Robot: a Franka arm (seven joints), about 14 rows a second.
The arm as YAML. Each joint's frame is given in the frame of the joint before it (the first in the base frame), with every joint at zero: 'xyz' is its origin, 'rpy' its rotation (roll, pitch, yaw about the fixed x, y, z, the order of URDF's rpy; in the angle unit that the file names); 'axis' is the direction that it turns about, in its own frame. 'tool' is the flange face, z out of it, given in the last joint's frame.
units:
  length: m
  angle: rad
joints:
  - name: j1
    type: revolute
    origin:
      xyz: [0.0, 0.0, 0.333]
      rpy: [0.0, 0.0, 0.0]
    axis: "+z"
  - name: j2
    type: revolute
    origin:
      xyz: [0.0, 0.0, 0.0]
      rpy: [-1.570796, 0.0, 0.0]
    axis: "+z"
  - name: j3
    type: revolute
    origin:
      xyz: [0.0, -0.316, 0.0]
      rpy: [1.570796, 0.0, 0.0]
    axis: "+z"
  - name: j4
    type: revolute
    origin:
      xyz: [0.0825, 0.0, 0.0]
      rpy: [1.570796, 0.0, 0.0]
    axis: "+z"
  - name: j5
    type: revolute
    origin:
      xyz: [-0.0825, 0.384, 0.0]
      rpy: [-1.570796, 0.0, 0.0]
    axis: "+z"
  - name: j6
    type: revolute
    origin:
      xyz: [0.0, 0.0, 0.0]
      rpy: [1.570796, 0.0, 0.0]
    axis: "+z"
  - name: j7
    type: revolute
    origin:
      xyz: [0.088, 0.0, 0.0]
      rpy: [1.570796, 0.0, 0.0]
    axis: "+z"
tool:
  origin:
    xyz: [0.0, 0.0, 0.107]
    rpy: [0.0, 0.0, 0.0]
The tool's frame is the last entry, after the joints.
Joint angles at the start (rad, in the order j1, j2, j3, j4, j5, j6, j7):
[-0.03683 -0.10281 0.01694 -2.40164 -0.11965 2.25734 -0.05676]
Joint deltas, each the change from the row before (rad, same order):
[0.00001 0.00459 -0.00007 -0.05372 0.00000 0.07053 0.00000]
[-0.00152 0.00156 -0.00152 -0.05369 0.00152 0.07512 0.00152]
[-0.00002 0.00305 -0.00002 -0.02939 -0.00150 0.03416 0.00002]
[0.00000 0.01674 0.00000 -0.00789 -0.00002 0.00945 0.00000]
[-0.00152 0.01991 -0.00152 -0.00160 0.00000 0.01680 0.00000]
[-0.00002 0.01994 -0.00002 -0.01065 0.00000 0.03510 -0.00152]
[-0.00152 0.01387 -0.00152 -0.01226 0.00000 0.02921 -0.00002]
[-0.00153 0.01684 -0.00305 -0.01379 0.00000 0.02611 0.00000]
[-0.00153 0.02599 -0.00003 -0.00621 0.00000 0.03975 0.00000]
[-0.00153 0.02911 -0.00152 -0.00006 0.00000 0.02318 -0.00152]
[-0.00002 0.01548 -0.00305 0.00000 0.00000 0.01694 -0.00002]
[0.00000 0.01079 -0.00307 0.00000 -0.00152 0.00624 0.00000]
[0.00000 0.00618 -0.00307 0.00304 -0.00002 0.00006 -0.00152]
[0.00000 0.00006 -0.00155 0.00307 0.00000 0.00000 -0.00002]
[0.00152 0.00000 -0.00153 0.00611 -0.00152 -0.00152 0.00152]
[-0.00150 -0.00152 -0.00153 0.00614 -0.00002 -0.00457 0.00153]
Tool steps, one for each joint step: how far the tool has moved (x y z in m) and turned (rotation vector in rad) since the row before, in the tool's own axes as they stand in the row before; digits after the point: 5 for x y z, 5 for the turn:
[-0.00792 -0.00398 0.01898 0.00396 0.01289 -0.00517]
[-0.00899 -0.00258 0.01650 0.00485 0.02033 0.00103]
[-0.00621 -0.00226 0.01017 0.00184 0.00206 -0.00361]
[-0.00211 -0.00125 0.00976 0.00331 -0.01482 -0.00193]
[0.00052 0.00051 0.00815 0.00272 -0.00460 0.00137]
[-0.00067 -0.00145 0.00994 0.00289 0.00492 -0.00374]
[-0.00214 -0.00007 0.00834 0.00264 0.00324 0.00117]
[-0.00356 0.00031 0.01040 0.00361 -0.00438 0.00249]
[0.00013 -0.00065 0.01025 0.00307 0.00790 -0.00051]
[0.00000 0.00027 0.01090 0.00359 -0.00574 -0.00025]
[0.00031 0.00082 0.00542 0.00152 0.00148 0.00213]
[-0.00050 0.00091 0.00430 0.00057 -0.00464 0.00111]
[0.00044 0.00136 0.00177 0.00037 -0.00324 0.00134]
[0.00110 0.00095 -0.00099 -0.00057 0.00286 0.00170]
[0.00225 0.00050 -0.00197 -0.00177 0.00443 0.00055]
[0.00185 0.00191 -0.00231 -0.00104 0.00279 0.00499]

